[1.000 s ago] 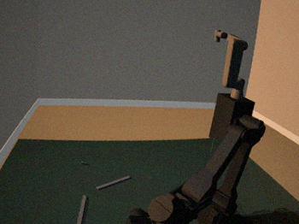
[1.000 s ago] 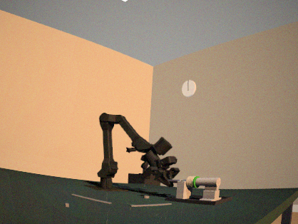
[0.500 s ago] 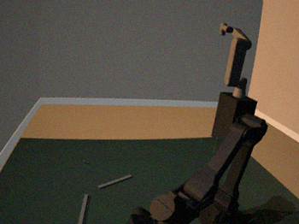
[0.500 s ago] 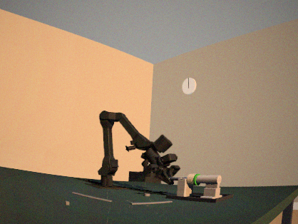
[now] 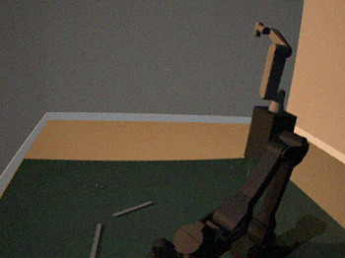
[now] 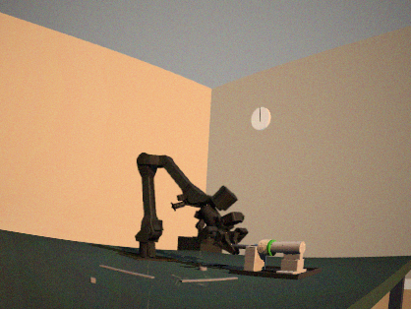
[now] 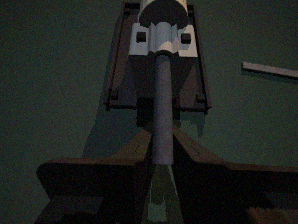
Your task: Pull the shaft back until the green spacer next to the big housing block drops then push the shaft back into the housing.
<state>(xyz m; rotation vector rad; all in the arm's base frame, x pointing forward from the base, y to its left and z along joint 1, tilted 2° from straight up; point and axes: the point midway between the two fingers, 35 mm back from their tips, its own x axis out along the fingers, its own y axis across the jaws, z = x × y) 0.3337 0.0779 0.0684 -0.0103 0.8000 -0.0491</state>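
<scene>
Right now my gripper tip is 60 mm short of the shaft and 20 mm below it. The rest, counted from my gripper tip: tan spacer: 120 mm ahead, 20 mm above, 10 mm to the right; green spacer: 130 mm ahead, 20 mm above, 10 mm to the right.
</scene>
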